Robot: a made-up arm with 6 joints.
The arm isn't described. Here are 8 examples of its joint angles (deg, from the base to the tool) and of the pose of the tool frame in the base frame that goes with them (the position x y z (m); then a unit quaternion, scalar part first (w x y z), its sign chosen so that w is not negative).
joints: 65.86 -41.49 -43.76 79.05 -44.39 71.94
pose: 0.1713 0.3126 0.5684 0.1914 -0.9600 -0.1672 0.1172
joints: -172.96 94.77 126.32 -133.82 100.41 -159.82
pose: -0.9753 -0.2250 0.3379 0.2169 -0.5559 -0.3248 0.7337
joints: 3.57 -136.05 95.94 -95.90 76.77 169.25
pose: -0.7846 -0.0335 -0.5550 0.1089 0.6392 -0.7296 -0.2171
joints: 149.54 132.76 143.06 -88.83 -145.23 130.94
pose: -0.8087 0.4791 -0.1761 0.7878 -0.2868 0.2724 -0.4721
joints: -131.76 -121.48 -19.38 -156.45 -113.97 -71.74
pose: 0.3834 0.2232 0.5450 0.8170 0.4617 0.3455 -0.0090
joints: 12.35 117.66 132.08 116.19 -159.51 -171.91
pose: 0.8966 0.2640 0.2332 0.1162 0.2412 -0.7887 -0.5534
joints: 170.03 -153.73 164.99 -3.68 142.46 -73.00
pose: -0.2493 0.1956 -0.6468 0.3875 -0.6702 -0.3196 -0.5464
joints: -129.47 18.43 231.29 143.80 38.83 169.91
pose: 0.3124 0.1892 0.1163 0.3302 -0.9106 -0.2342 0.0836
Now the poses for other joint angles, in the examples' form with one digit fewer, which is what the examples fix.
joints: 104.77 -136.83 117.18 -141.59 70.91 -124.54
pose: 0.025 -0.554 -0.733 0.493 0.802 -0.253 -0.224
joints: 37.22 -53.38 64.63 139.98 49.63 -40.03
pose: -0.632 -0.336 0.887 0.406 -0.520 -0.703 -0.264
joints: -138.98 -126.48 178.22 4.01 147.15 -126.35
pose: -0.123 0.091 -0.611 0.722 -0.056 -0.687 -0.058
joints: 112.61 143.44 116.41 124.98 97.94 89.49
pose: -0.408 0.756 -0.364 0.320 -0.311 0.875 -0.188
